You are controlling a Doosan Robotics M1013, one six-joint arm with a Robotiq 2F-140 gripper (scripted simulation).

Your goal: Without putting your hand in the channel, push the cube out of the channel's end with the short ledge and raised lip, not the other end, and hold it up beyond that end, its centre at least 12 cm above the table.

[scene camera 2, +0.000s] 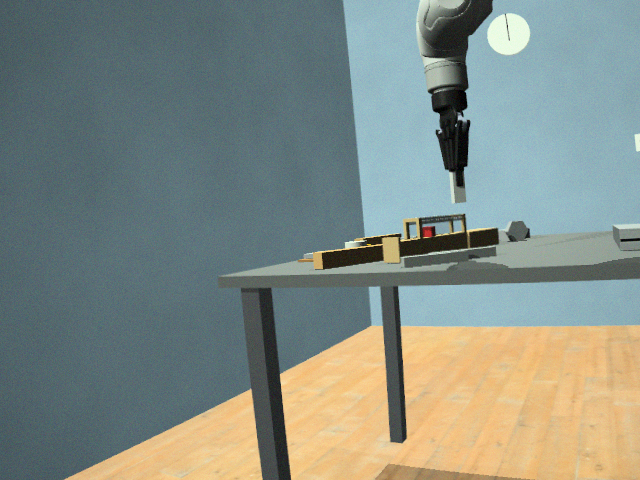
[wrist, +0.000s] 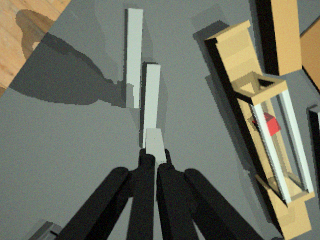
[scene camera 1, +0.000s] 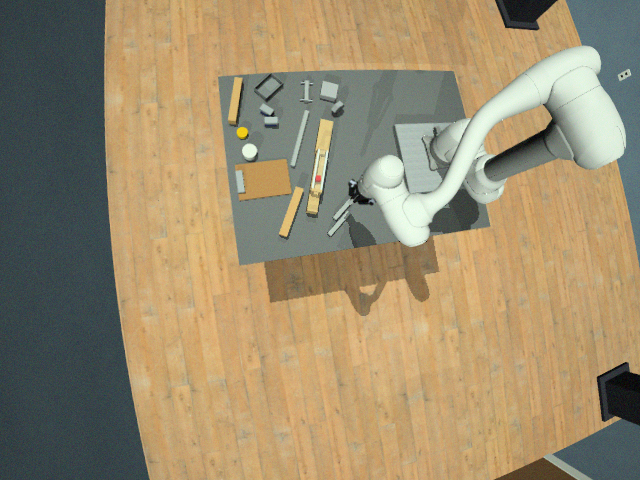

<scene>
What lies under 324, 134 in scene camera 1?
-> A wooden end frame.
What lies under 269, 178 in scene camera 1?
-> A brown board.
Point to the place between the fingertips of my gripper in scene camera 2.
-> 459, 202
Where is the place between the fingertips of my gripper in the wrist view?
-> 152, 139
</scene>
